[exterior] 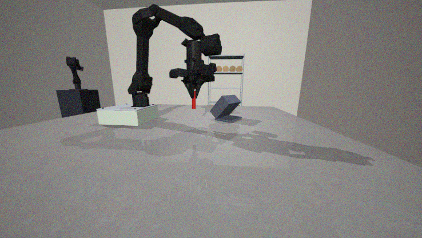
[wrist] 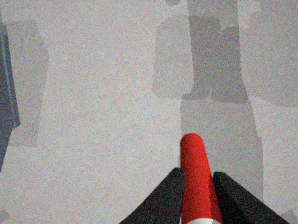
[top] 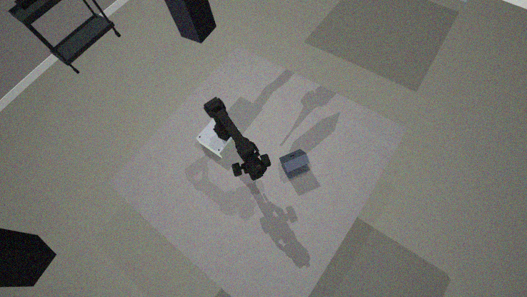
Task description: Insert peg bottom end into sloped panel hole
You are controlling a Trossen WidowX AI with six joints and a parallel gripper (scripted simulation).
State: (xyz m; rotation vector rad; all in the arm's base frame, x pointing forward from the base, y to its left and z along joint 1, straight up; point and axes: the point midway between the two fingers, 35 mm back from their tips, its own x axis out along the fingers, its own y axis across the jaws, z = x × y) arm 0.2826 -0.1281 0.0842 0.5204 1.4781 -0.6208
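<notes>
My gripper tip is 150 mm short of the grey-blue sloped panel, 180 mm to the right of it and 50 mm above it. Round my gripper tip: round red peg (20 mm above).
</notes>
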